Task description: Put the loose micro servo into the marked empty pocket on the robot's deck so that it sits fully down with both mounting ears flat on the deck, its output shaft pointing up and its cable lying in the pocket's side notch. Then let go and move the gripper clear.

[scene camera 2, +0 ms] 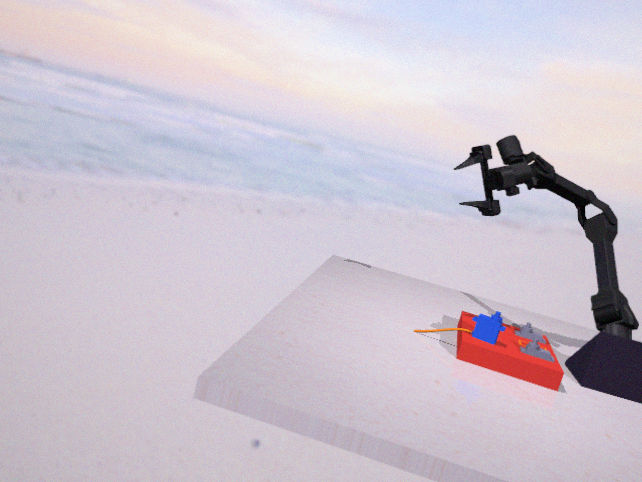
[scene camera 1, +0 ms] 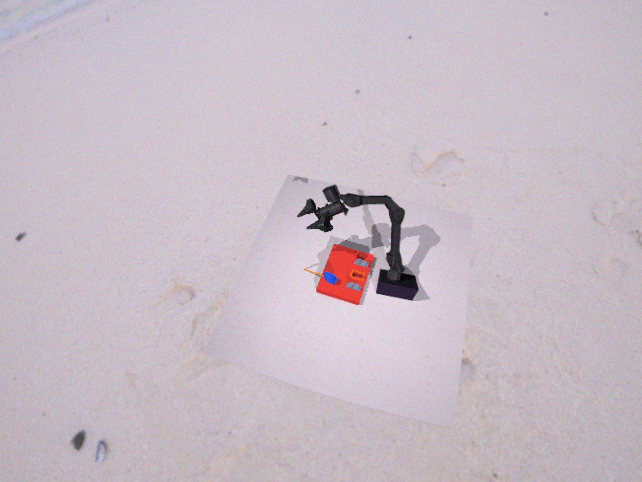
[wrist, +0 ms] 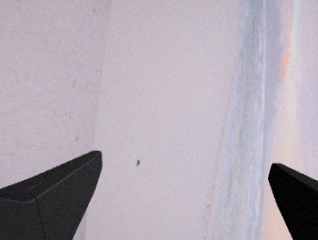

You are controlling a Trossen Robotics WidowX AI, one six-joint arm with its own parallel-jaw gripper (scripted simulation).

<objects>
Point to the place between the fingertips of the gripper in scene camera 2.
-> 457,186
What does the gripper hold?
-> Nothing.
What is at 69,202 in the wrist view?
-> The gripper.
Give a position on a blue micro servo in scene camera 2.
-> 487,328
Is the gripper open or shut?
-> Open.
</objects>
